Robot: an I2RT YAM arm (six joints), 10 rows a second.
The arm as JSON. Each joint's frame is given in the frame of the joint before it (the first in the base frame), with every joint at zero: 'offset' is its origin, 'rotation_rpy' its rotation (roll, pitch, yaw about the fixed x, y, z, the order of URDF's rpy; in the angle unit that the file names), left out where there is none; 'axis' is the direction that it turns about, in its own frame. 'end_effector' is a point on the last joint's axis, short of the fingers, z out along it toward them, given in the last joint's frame.
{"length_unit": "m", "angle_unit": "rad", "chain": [
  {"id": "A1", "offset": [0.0, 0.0, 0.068], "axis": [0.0, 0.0, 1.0]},
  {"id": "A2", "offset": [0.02, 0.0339, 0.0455], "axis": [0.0, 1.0, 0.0]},
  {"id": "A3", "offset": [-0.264, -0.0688, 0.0], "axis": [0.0, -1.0, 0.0]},
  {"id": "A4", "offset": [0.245, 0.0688, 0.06], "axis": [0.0, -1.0, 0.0]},
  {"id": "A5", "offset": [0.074, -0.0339, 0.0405], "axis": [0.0, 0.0, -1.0]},
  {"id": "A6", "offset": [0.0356, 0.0, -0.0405], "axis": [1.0, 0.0, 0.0]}
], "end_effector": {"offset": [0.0, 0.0, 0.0], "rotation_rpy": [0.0, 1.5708, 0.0]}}
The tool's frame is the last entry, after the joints.
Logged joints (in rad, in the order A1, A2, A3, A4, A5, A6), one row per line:
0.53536, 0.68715, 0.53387, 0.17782, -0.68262, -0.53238
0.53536, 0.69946, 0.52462, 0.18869, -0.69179, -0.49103
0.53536, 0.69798, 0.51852, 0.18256, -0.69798, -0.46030
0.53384, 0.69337, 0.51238, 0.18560, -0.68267, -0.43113
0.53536, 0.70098, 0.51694, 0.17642, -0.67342, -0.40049
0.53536, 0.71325, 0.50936, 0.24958, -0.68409, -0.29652
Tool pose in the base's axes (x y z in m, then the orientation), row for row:
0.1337, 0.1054, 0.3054, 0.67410, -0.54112, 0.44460, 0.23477
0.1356, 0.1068, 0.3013, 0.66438, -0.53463, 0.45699, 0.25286
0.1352, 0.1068, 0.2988, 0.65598, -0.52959, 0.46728, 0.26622
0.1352, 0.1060, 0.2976, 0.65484, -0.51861, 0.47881, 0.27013
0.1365, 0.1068, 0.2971, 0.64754, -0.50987, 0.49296, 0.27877
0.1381, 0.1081, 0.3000, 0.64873, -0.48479, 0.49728, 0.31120
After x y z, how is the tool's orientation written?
As a quaternion, w x y z.
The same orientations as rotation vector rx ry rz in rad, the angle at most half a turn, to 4 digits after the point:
-1.2176, 1.0004, 0.5283
-1.2077, 1.0323, 0.5712
-1.2003, 1.0590, 0.6034
-1.1759, 1.0857, 0.6125
-1.1595, 1.1210, 0.6339
-1.1019, 1.1303, 0.7073

